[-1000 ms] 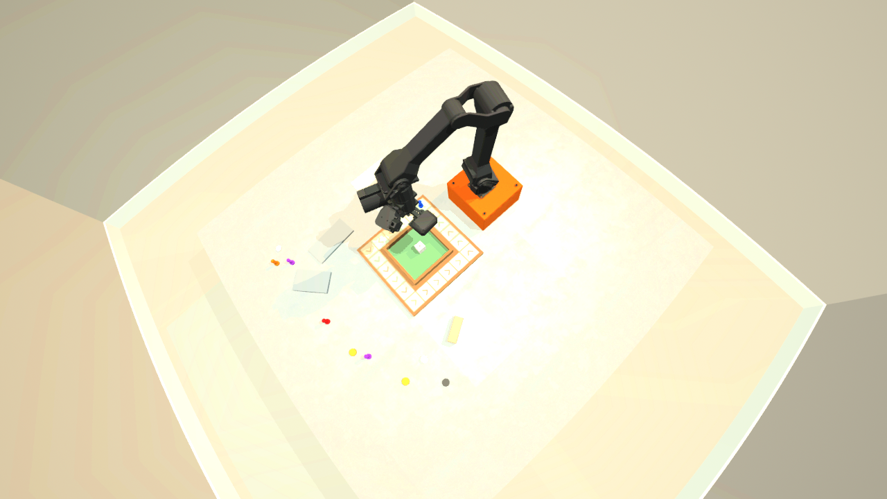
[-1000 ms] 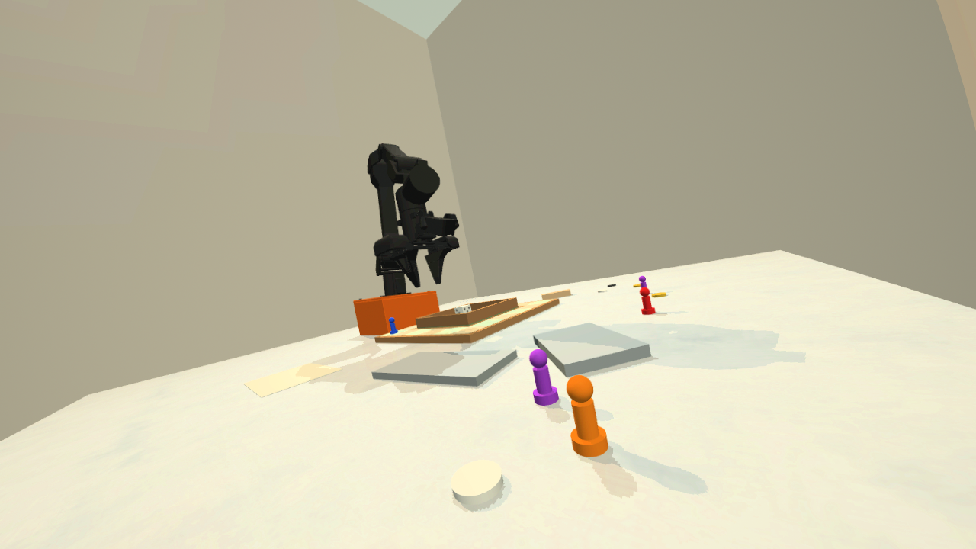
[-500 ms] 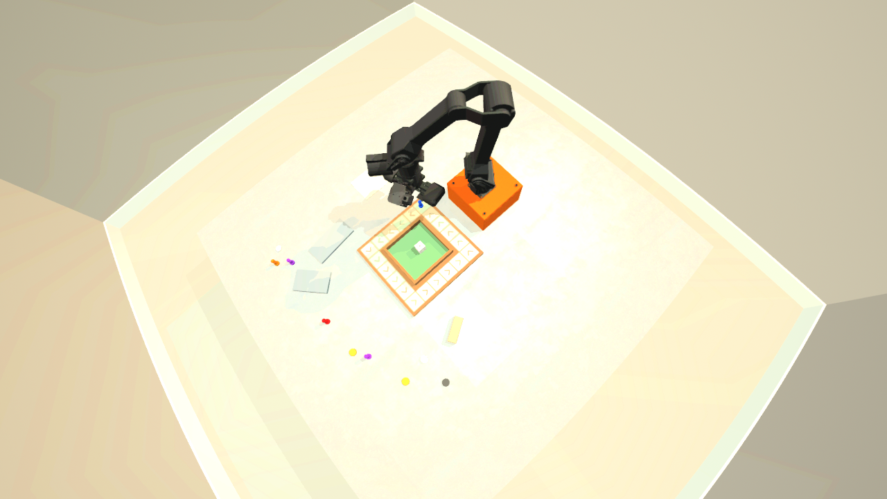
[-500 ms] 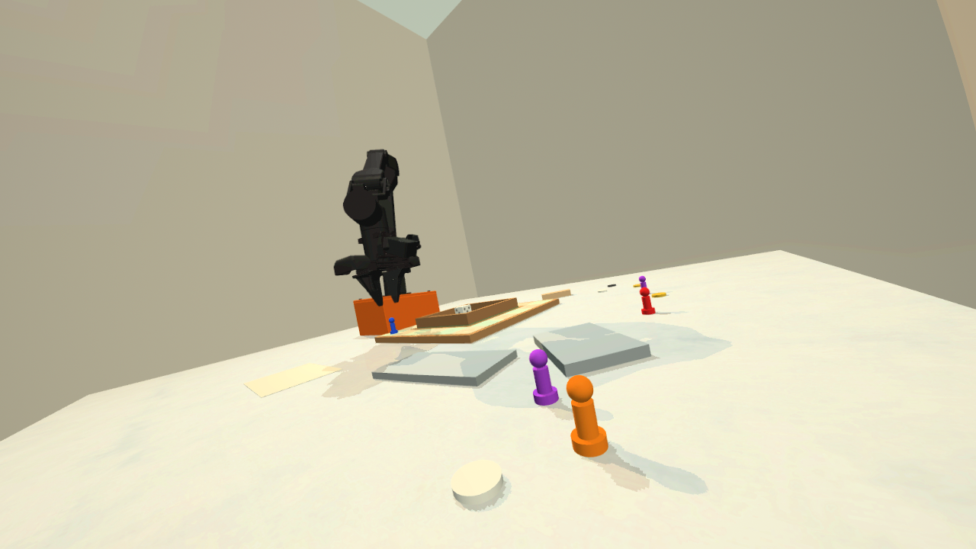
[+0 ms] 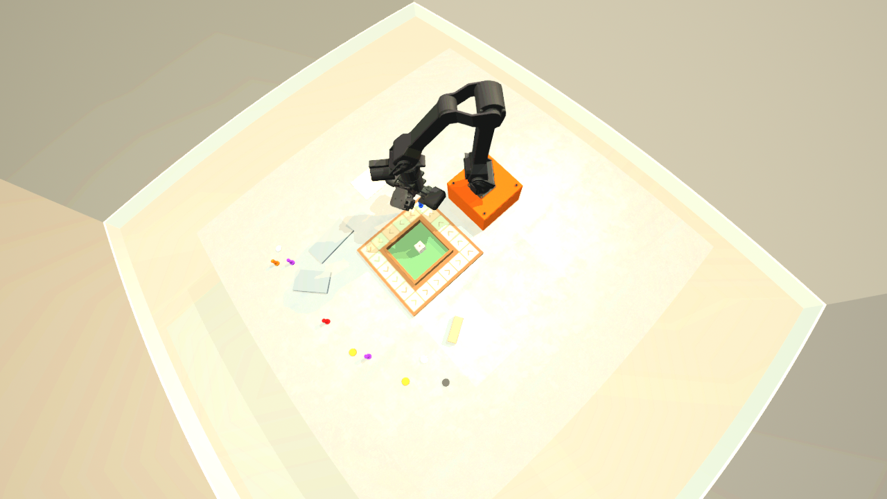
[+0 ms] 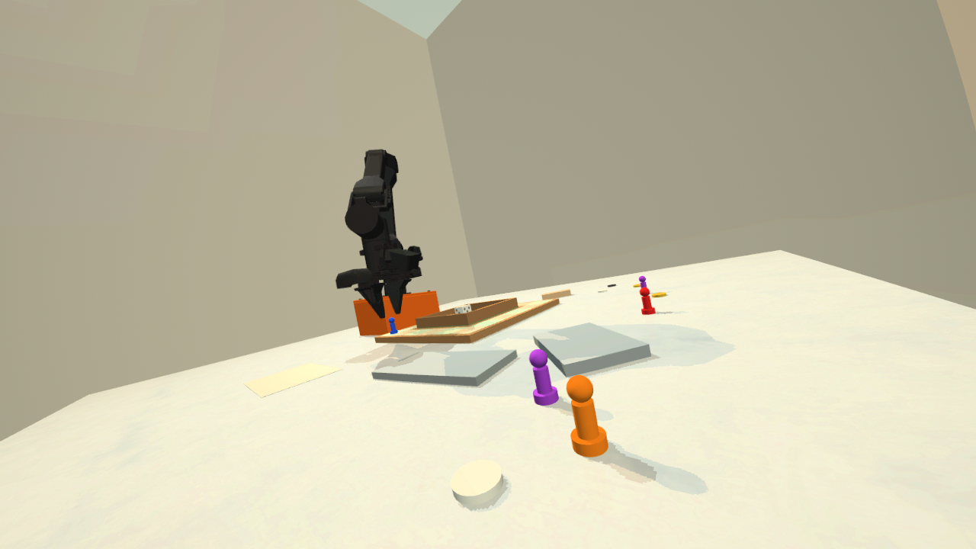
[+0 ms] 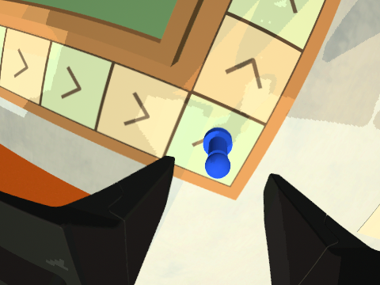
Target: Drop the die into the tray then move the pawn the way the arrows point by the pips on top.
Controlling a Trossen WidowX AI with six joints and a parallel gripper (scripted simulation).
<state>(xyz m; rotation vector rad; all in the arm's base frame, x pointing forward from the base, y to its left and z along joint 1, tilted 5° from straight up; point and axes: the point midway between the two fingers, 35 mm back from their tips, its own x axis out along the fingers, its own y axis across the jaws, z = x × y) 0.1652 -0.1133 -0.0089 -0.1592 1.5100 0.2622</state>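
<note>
Now: the blue pawn 2 cm below my gripper tip. The rest, counted from my gripper tip: white die: 9 cm ahead, 12 cm to the left, 2 cm below; pale card: 5 cm ahead, 21 cm to the right, 5 cm below; green tray: 10 cm ahead, 12 cm to the left, 4 cm below.
</note>
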